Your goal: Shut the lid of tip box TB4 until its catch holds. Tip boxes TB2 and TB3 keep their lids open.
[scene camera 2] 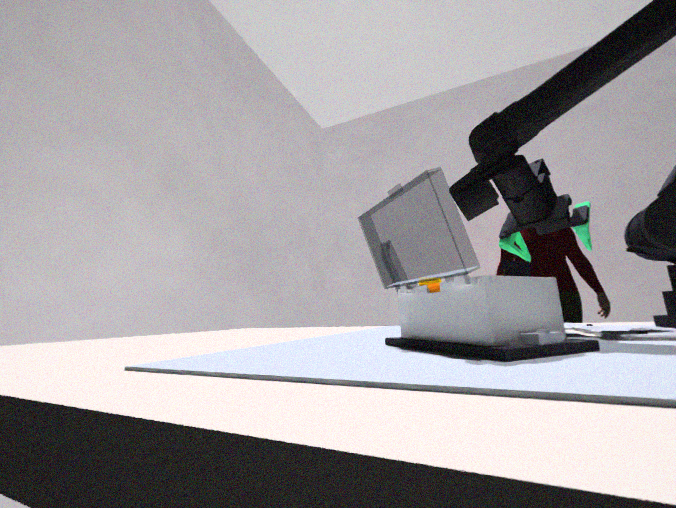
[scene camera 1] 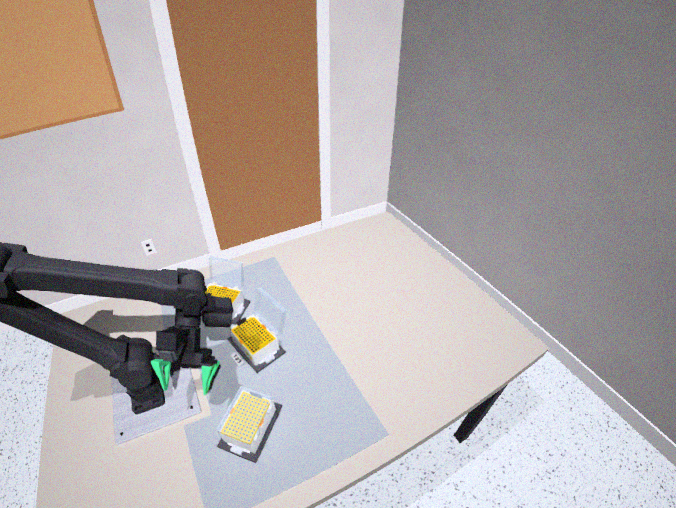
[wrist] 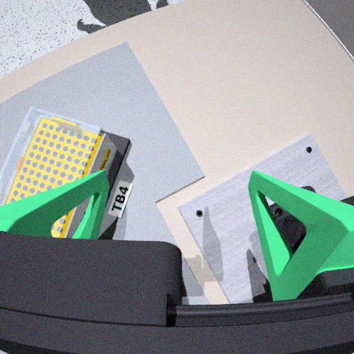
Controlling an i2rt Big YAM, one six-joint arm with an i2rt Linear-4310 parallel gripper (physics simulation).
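Seen in the pictures: gripper, between the fingertips: (scene camera 2: 558, 254) (scene camera 1: 185, 392); arm's base, origin of its link: (scene camera 1: 148, 391).
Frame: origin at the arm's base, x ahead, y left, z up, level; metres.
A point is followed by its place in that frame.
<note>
Tip box TB4 (scene camera 1: 247, 419) @(x 0.238, y -0.224, z 0.073 m) (wrist: 56, 155) stands on the mat, its name on a white label (wrist: 119, 198). Its clear lid lies down over the pale yellow tip rack; whether the catch holds cannot be told. Two other boxes, the middle one (scene camera 1: 254, 337) @(x 0.328, y 0.010, z 0.054 m) and the far one (scene camera 1: 222, 294) @(x 0.284, y 0.222, z 0.052 m), have clear lids standing open; their names are not readable. Scene camera 2 shows a box (scene camera 2: 448, 316) @(x 0.288, y 0.261, z 0.026 m) with its lid (scene camera 2: 420, 232) @(x 0.301, y 0.293, z 0.097 m) tilted back open; I cannot tell which it is. My gripper (scene camera 1: 185, 390) @(x 0.127, y -0.132, z 0.128 m) (scene camera 2: 560, 254) @(x 0.127, y -0.132, z 0.128 m) (wrist: 178, 178) is open and empty, above the table and beside TB4, apart from it.
The blue-grey mat (scene camera 1: 327, 404) @(x 0.435, y -0.236, z -0.005 m) (scene camera 2: 273, 371) @(x 0.385, y 0.383, z -0.004 m) (wrist: 150, 125) lies under the boxes. The arm's metal base plate (scene camera 1: 163, 417) @(x 0.032, y -0.095, z 0.000 m) (wrist: 235, 200) lies beside it. The arm partly covers the far box in scene camera 1. A person (scene camera 2: 546, 267) stands behind the gripper in scene camera 2.
</note>
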